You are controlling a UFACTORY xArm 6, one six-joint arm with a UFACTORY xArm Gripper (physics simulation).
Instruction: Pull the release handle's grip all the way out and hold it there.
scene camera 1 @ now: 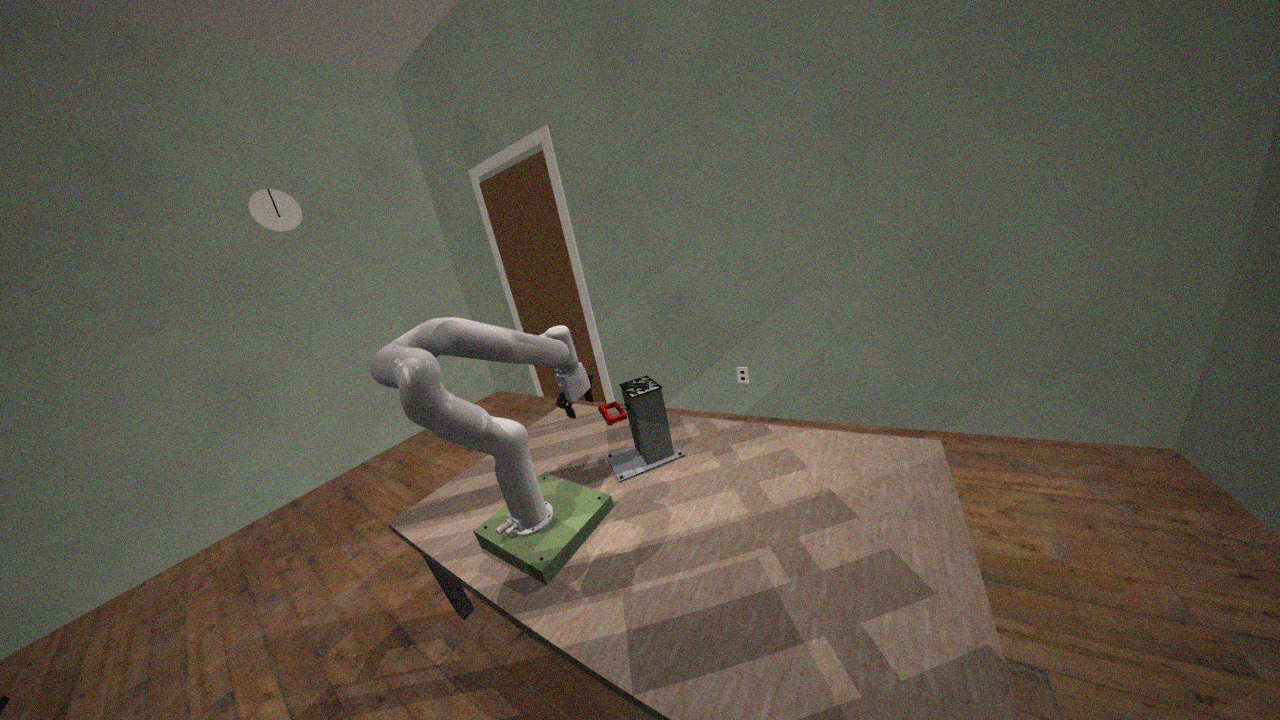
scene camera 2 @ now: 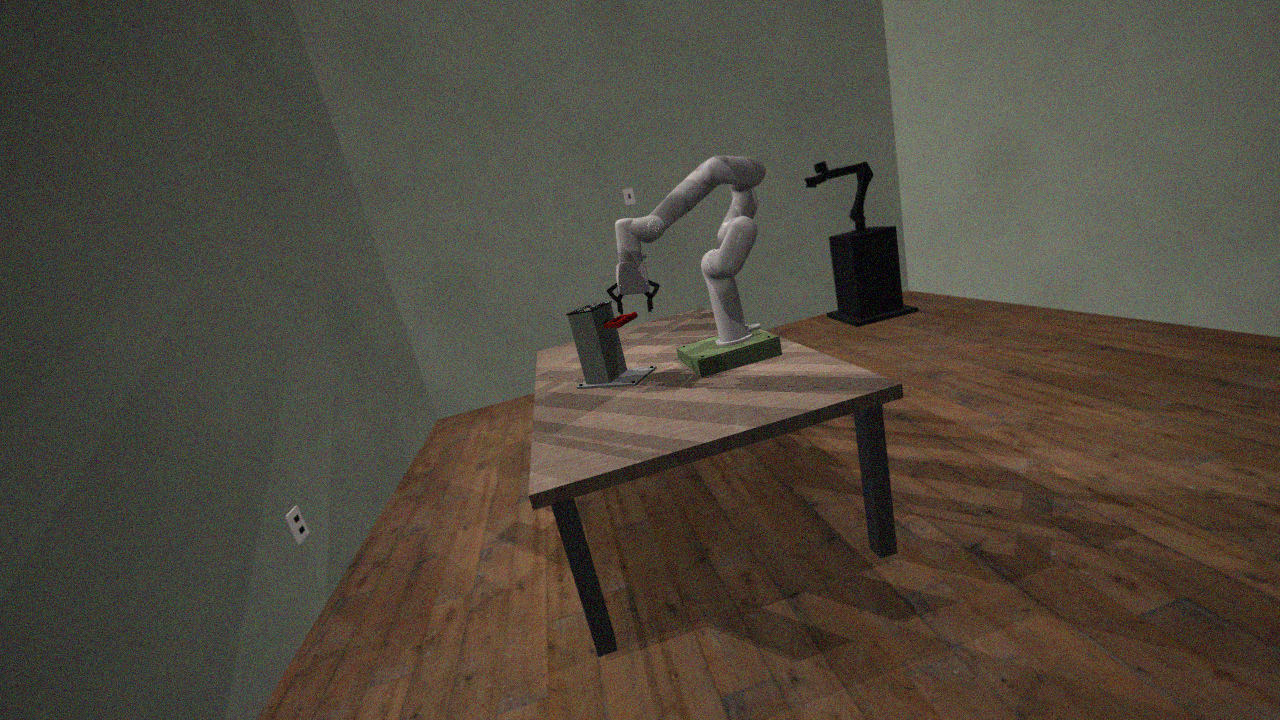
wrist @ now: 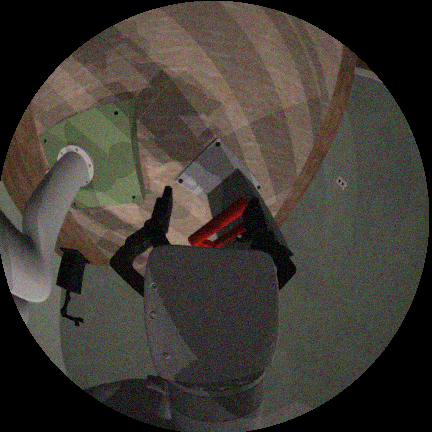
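Note:
The release handle's red grip [scene camera 1: 605, 417] [scene camera 2: 620, 319] [wrist: 219, 222] is a square loop standing out from the side of a tall dark grey box [scene camera 1: 651, 431] [scene camera 2: 597, 345] [wrist: 225, 194], near its top. The box stands upright on a grey base plate [scene camera 1: 628, 463] [scene camera 2: 637, 376] [wrist: 211, 166]. My gripper [scene camera 1: 580, 407] [scene camera 2: 635, 309] [wrist: 210, 199] is open, with nothing between its fingers. It points down close to the grip, with its fingertips slightly above it in the scene camera 2 view. In the wrist view one finger covers the grip's right end. How the grip joins the box is hidden.
The arm stands on a green base block [scene camera 1: 572, 514] [scene camera 2: 735, 356] [wrist: 107, 165] on the wooden table [scene camera 1: 877, 465] [scene camera 2: 617, 447] beside the box. A black stand [scene camera 2: 866, 273] [wrist: 71, 270] with a black arm is on the floor beyond the table.

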